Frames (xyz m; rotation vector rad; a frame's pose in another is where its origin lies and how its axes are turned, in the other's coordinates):
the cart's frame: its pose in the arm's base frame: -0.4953 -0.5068 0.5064 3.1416 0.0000 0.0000
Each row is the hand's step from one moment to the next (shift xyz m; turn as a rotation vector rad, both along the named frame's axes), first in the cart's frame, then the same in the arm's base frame.
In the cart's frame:
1: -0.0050 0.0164 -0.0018 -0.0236 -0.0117 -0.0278
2: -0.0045 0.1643 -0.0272 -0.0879 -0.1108 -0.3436
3: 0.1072 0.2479 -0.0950 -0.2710 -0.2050 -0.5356
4: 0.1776 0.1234 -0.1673 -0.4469 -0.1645 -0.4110
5: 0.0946 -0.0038 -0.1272 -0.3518 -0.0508 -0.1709
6: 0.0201 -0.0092 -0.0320 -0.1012 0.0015 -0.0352
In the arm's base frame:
1: -0.0050 -0.0164 0.0018 -0.0236 0.0117 0.0278
2: -0.0045 -0.1643 0.0272 -0.0879 0.1108 0.3436
3: 0.1072 -0.2479 0.0950 -0.2710 0.2050 0.5356
4: 0.1776 -0.1234 0.1673 -0.4469 0.1645 0.4110
5: 0.0946 0.0038 0.1272 -0.3518 0.0508 0.1709
6: 0.0201 0.0092 0.0320 -0.1012 -0.0015 0.0352

